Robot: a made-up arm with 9 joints. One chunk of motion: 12 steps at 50 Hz.
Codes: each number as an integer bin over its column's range. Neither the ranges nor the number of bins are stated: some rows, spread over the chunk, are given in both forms.
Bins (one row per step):
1: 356 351 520 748 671 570 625 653 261
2: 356 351 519 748 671 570 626 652 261
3: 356 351 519 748 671 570 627 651 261
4: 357 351 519 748 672 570 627 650 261
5: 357 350 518 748 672 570 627 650 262
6: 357 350 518 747 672 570 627 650 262
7: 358 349 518 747 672 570 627 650 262
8: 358 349 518 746 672 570 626 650 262
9: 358 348 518 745 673 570 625 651 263
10: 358 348 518 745 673 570 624 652 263
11: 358 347 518 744 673 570 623 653 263
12: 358 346 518 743 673 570 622 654 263
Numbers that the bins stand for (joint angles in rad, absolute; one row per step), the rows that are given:
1: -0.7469 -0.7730 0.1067 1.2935 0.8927 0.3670 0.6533 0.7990 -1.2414
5: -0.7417 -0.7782 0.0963 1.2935 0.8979 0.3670 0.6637 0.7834 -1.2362
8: -0.7365 -0.7834 0.0963 1.2831 0.8979 0.3670 0.6585 0.7834 -1.2362
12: -0.7365 -0.7990 0.0963 1.2675 0.9031 0.3670 0.6376 0.8042 -1.2310
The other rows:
2: -0.7469 -0.7730 0.1015 1.2935 0.8927 0.3670 0.6585 0.7938 -1.2414
3: -0.7469 -0.7730 0.1015 1.2935 0.8927 0.3670 0.6637 0.7886 -1.2414
4: -0.7417 -0.7730 0.1015 1.2935 0.8979 0.3670 0.6637 0.7834 -1.2414
6: -0.7417 -0.7782 0.0963 1.2883 0.8979 0.3670 0.6637 0.7834 -1.2362
7: -0.7365 -0.7834 0.0963 1.2883 0.8979 0.3670 0.6637 0.7834 -1.2362
9: -0.7365 -0.7886 0.0963 1.2779 0.9031 0.3670 0.6533 0.7886 -1.2310
10: -0.7365 -0.7886 0.0963 1.2779 0.9031 0.3670 0.6480 0.7938 -1.2310
11: -0.7365 -0.7938 0.0963 1.2727 0.9031 0.3670 0.6428 0.7990 -1.2310

